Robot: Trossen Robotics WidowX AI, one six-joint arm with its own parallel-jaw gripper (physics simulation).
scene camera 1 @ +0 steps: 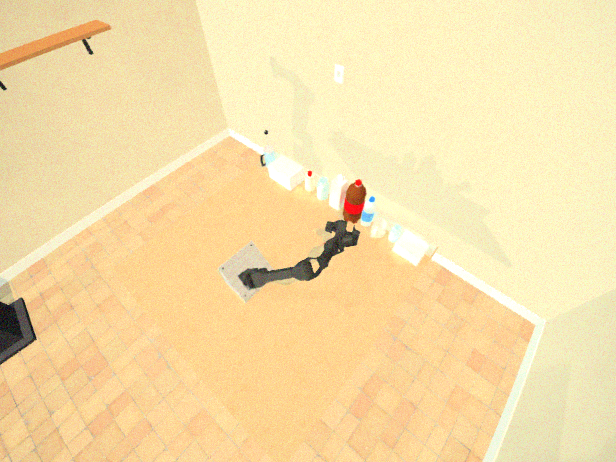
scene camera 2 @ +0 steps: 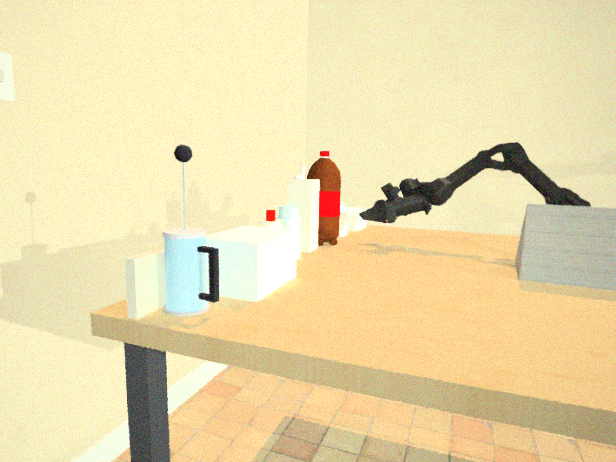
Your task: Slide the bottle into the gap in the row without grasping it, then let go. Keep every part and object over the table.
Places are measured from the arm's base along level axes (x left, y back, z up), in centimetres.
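Pixels of known places: gripper, fingertip midpoint: [scene camera 2: 360,216]; arm's base, origin of the base link: [scene camera 1: 246,276] [scene camera 2: 579,240].
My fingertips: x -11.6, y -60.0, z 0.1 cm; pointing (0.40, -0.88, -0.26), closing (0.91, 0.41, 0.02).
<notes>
For each thing: its top centre in the pictures, then the offset to it from my fingertips.
- large brown bottle, middle of its top: [scene camera 2: 324,151] [scene camera 1: 358,181] dz +20.7, dx +4.6, dy -11.4 cm
- carton, middle of its top: [scene camera 2: 304,165] [scene camera 1: 340,175] dz +16.2, dx +17.2, dy -12.0 cm
- smaller blue-capped bottle, middle of its top: [scene camera 1: 372,198] dz +12.3, dx -4.1, dy -14.4 cm
- pale bottle, middle of its top: [scene camera 2: 288,206] [scene camera 1: 323,180] dz +4.9, dx +28.9, dy -10.8 cm
- red-capped bottle, middle of its top: [scene camera 2: 270,210] [scene camera 1: 309,171] dz +4.7, dx +39.7, dy -10.0 cm
- French press, middle of its top: [scene camera 2: 189,144] [scene camera 1: 263,131] dz +19.1, dx +75.0, dy -4.1 cm
The large brown bottle [scene camera 1: 355,195] [scene camera 2: 329,177] with a red label and red cap stands upright in the row along the wall, between a white pump bottle or carton [scene camera 1: 338,193] [scene camera 2: 304,215] and a smaller blue-capped bottle [scene camera 1: 368,214]. My gripper [scene camera 1: 351,227] [scene camera 2: 363,216] is open and empty. It is low above the table, on the arm's side of the brown bottle, and a space shows between its fingertips and that bottle in scene camera 2. The brown bottle's base is partly hidden behind the gripper in scene camera 1.
Left of the carton are a pale bottle [scene camera 1: 322,188], a red-capped bottle [scene camera 1: 309,182], a white box [scene camera 1: 286,172] [scene camera 2: 257,260] and a French press [scene camera 1: 269,157] [scene camera 2: 185,272]. Right of the blue-capped bottle are pale items and another white box [scene camera 1: 411,247]. The table edge [scene camera 2: 310,366] shows.
</notes>
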